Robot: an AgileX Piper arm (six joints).
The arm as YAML. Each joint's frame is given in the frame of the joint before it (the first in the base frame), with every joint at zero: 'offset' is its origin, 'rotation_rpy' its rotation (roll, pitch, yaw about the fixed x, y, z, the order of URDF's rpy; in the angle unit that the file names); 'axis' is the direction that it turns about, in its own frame. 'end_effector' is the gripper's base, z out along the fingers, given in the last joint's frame.
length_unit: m
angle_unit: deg
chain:
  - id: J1
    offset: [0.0, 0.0, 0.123]
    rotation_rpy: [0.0, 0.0, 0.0]
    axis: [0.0, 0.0, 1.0]
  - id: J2
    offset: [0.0, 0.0, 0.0]
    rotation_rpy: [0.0, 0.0, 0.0]
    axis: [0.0, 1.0, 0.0]
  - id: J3
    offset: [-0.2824, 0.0, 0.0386]
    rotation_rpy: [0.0, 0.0, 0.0]
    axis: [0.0, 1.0, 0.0]
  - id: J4
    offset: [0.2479, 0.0, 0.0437]
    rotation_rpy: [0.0, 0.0, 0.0]
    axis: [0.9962, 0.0, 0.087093]
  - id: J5
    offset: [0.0, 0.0, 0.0]
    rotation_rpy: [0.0, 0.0, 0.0]
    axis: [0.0, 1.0, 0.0]
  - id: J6
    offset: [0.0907, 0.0, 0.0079]
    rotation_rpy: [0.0, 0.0, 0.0]
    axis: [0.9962, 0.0, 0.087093]
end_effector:
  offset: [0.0, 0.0, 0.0]
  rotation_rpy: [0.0, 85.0, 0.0]
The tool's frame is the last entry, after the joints.
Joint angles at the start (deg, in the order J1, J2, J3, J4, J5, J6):
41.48, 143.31, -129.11, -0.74, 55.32, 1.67
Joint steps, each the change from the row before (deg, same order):
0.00, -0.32, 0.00, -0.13, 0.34, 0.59
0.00, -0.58, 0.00, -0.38, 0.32, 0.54
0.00, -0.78, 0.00, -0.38, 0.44, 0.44
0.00, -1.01, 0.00, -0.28, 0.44, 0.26
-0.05, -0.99, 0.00, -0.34, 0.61, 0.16
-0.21, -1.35, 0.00, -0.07, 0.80, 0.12
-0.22, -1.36, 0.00, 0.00, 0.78, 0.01
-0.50, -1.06, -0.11, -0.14, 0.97, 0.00
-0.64, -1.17, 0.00, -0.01, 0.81, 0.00
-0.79, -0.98, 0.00, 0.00, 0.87, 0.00
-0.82, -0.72, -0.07, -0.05, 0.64, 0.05
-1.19, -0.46, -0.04, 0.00, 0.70, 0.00
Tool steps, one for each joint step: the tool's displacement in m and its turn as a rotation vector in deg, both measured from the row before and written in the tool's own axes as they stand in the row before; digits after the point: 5 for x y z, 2 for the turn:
-0.00057, -0.00019, -0.00281, 0.11, 0.02, 0.52
-0.00147, -0.00052, -0.00511, 0.31, -0.27, 0.34
-0.00191, -0.00057, -0.00688, 0.31, -0.36, 0.24
-0.00258, -0.00049, -0.00892, 0.22, -0.58, 0.13
-0.00221, -0.00109, -0.00874, 0.30, -0.40, 0.05
-0.00292, -0.00234, -0.01191, 0.15, -0.55, 0.31
-0.00281, -0.00234, -0.01202, 0.09, -0.58, 0.25
-0.00201, -0.00505, -0.00973, 0.37, -0.20, 0.41
-0.00204, -0.00616, -0.01025, 0.32, -0.35, 0.60
-0.00137, -0.00743, -0.00853, 0.39, -0.10, 0.73
-0.00123, -0.00767, -0.00649, 0.45, -0.14, 0.77
-0.00045, -0.01083, -0.00395, 0.60, 0.21, 1.06

